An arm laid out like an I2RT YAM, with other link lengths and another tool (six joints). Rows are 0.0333 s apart.
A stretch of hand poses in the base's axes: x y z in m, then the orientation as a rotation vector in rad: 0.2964, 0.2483, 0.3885, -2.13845, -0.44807, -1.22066; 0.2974, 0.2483, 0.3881, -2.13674, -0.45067, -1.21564; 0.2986, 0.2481, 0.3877, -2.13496, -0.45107, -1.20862; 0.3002, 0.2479, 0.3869, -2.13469, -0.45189, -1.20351; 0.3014, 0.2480, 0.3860, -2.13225, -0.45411, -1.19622; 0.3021, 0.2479, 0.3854, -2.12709, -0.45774, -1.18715; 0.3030, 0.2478, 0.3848, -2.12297, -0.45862, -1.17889; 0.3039, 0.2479, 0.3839, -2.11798, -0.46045, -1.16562; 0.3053, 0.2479, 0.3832, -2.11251, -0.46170, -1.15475
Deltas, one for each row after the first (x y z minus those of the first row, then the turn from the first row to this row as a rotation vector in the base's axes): 0.0010, 0.0000, -0.0004, 0.00108, 0.00234, 0.00430; 0.0022, -0.0002, -0.0008, 0.00362, 0.00661, 0.00826; 0.0038, -0.0004, -0.0016, 0.00439, 0.00982, 0.01097; 0.0050, -0.0003, -0.0025, 0.00663, 0.01365, 0.01634; 0.0057, -0.0004, -0.0031, 0.01066, 0.01770, 0.02445; 0.0066, -0.0005, -0.0037, 0.01500, 0.02217, 0.03025; 0.0075, -0.0004, -0.0046, 0.02046, 0.02964, 0.03907; 0.0089, -0.0004, -0.0053, 0.02611, 0.03553, 0.04678
